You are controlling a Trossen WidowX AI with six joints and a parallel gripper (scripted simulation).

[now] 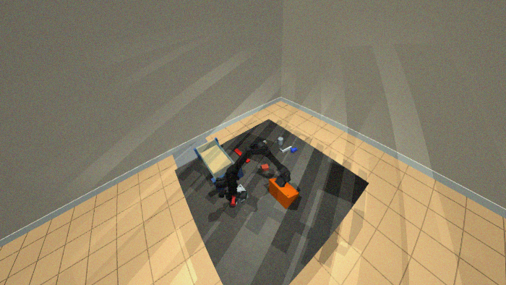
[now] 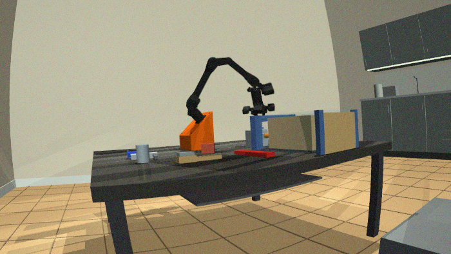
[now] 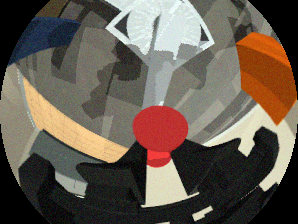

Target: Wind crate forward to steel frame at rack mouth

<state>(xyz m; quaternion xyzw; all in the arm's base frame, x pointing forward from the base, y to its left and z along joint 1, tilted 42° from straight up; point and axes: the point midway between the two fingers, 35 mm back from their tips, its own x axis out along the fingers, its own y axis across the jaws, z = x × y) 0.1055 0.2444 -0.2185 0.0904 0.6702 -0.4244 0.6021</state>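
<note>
Now: gripper tip 6 cm short of the grey winch, 9 cm to the left of it and 10 cm above it. Round my gripper tip: wooden-handled tool 43 cm ahead, 56 cm to the right, 11 cm below; clear-panelled cubby 48 cm ahead, 7 cm to the right, 2 cm below; flat red bar 45 cm ahead, 33 cm to the right, 12 cm below.
</note>
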